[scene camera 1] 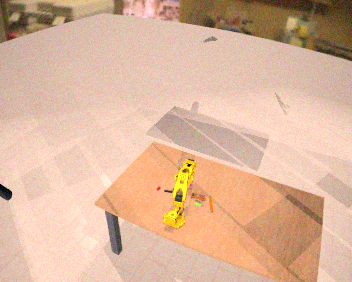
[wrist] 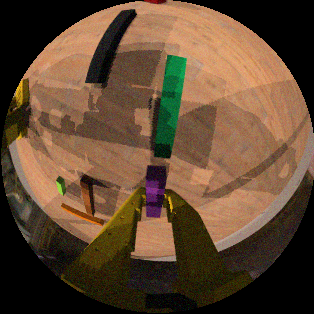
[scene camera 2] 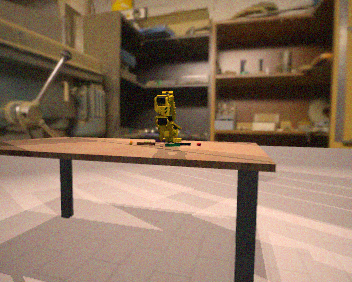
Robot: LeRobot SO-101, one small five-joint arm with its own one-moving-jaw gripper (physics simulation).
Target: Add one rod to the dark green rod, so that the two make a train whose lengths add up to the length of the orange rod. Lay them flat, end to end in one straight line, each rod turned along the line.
Note:
The pictures show: a black rod and a dark green rod.

